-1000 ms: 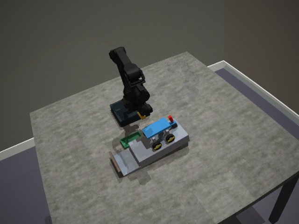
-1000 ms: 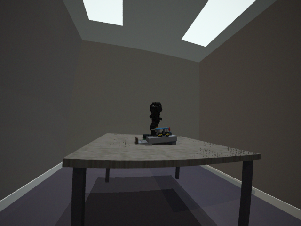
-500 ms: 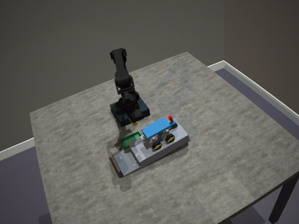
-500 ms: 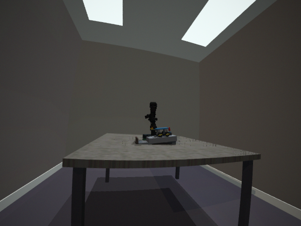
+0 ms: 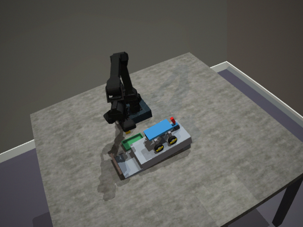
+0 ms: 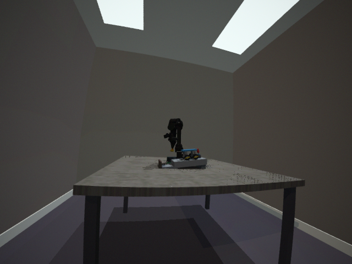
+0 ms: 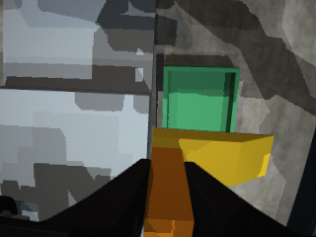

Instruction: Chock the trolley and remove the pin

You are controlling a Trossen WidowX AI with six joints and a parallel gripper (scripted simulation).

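The yellow chock lies 20 mm behind my gripper tip and 10 mm below it. Round my gripper tip: green tray (160 mm below, 40 mm behind, 20 mm to the left); then blue-decked trolley (150 mm to the left, 80 mm ahead, 40 mm below); then brown end stop (120 mm below, 110 mm to the right, 100 mm ahead).
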